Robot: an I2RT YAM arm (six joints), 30 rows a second.
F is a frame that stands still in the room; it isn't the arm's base.
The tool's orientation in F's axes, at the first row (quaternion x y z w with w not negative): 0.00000, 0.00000, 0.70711, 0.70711
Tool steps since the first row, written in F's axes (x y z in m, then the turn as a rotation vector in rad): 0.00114, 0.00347, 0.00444, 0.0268, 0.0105, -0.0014; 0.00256, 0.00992, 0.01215, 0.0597, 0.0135, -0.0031; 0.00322, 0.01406, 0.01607, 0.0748, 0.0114, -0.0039; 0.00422, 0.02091, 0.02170, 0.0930, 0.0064, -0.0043; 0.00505, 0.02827, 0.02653, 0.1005, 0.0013, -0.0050; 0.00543, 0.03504, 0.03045, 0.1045, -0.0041, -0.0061; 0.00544, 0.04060, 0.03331, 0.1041, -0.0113, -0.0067; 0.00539, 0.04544, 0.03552, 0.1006, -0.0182, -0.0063; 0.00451, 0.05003, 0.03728, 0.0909, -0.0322, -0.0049; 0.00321, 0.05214, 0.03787, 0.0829, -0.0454, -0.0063; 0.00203, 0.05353, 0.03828, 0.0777, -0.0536, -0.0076
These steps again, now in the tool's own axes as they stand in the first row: 0.00347, -0.00114, 0.00444, 0.0105, -0.0268, -0.0014; 0.00992, -0.00256, 0.01215, 0.0135, -0.0597, -0.0031; 0.01406, -0.00322, 0.01607, 0.0114, -0.0748, -0.0039; 0.02091, -0.00422, 0.02170, 0.0064, -0.0930, -0.0043; 0.02827, -0.00505, 0.02653, 0.0013, -0.1005, -0.0050; 0.03504, -0.00543, 0.03045, -0.0041, -0.1045, -0.0061; 0.04060, -0.00544, 0.03331, -0.0113, -0.1041, -0.0067; 0.04544, -0.00539, 0.03552, -0.0182, -0.1006, -0.0063; 0.05003, -0.00451, 0.03728, -0.0322, -0.0909, -0.0049; 0.05214, -0.00321, 0.03787, -0.0454, -0.0829, -0.0063; 0.05353, -0.00203, 0.03828, -0.0536, -0.0777, -0.0076
